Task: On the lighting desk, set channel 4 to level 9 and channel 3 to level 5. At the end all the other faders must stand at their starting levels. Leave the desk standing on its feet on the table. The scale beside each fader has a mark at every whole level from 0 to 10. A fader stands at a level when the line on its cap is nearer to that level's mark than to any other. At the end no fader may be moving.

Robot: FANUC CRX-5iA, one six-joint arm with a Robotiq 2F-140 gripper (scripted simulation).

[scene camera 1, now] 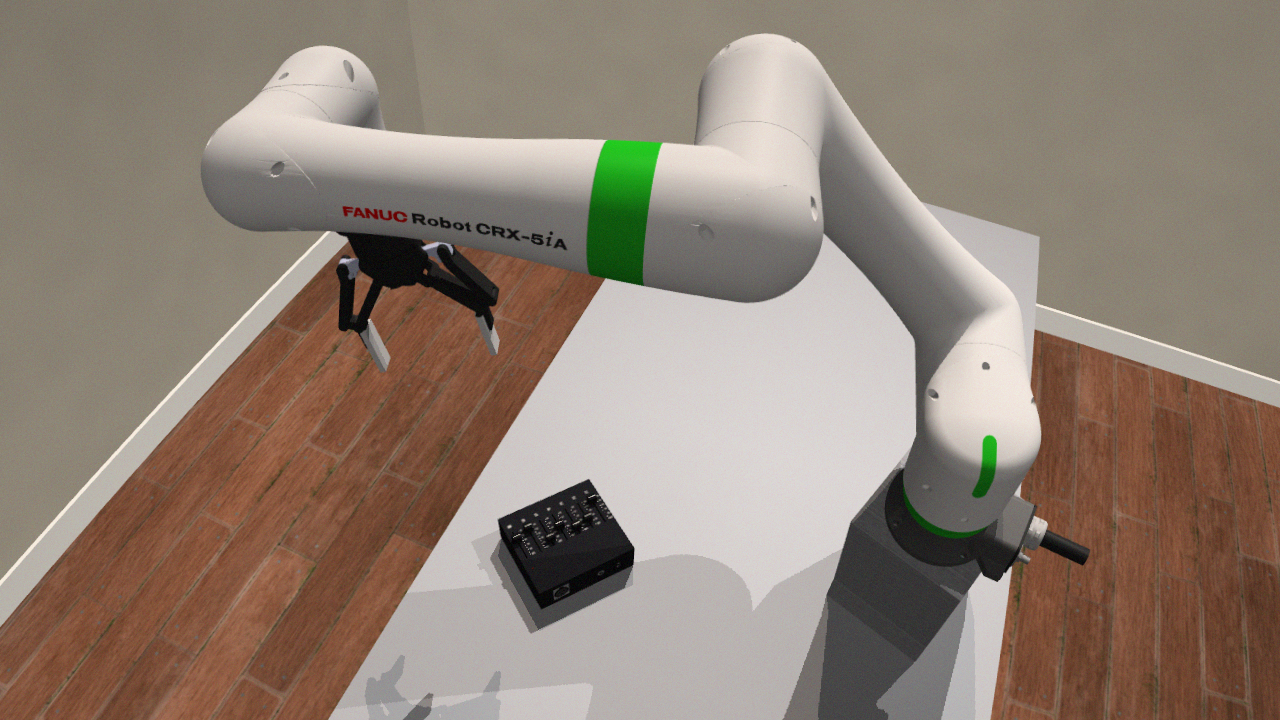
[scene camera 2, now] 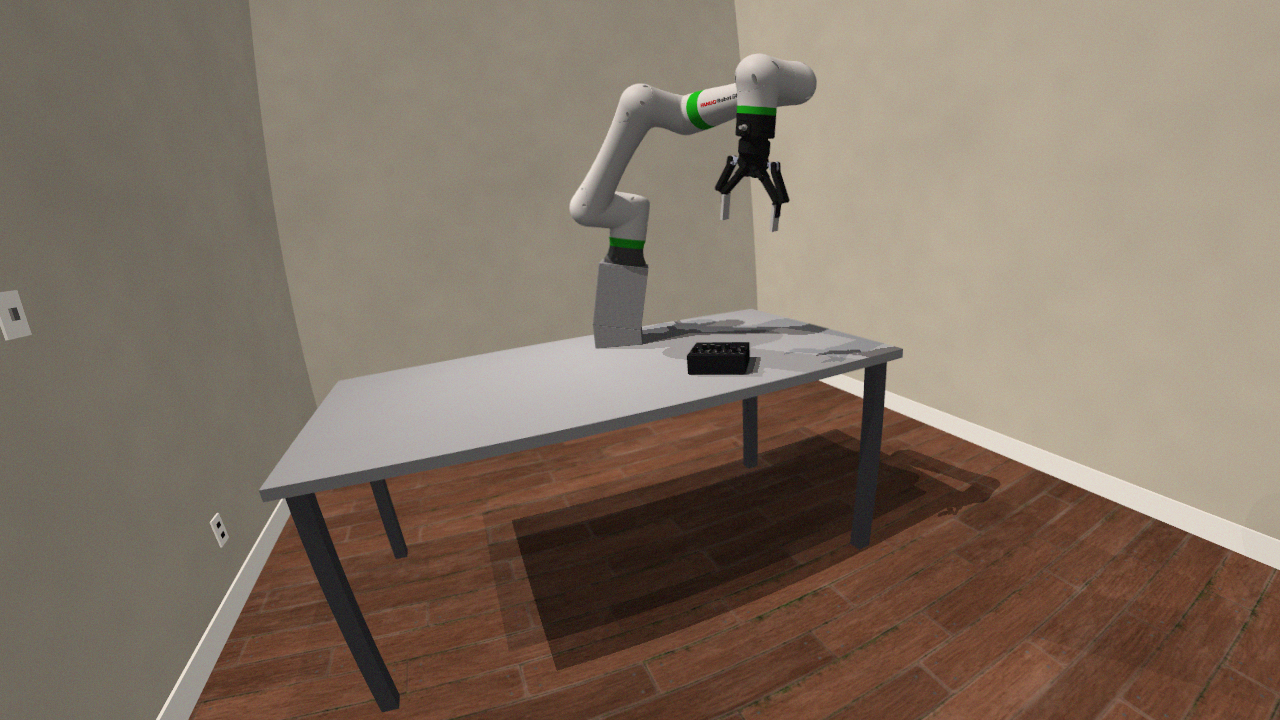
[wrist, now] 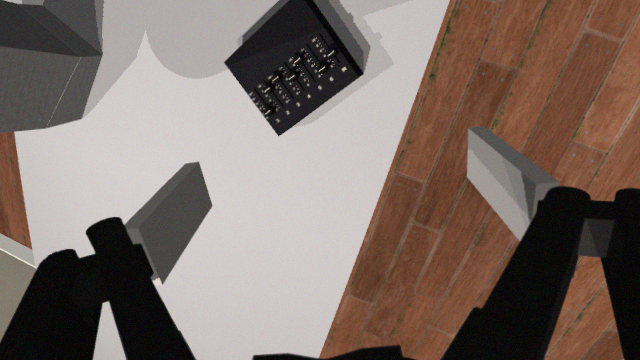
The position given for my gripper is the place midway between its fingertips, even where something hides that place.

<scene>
In view: my gripper (scene camera 1: pixel 439 356).
My gripper is seen too in scene camera 2 (scene camera 2: pixel 748 224) and in the wrist view (wrist: pixel 332 169).
</scene>
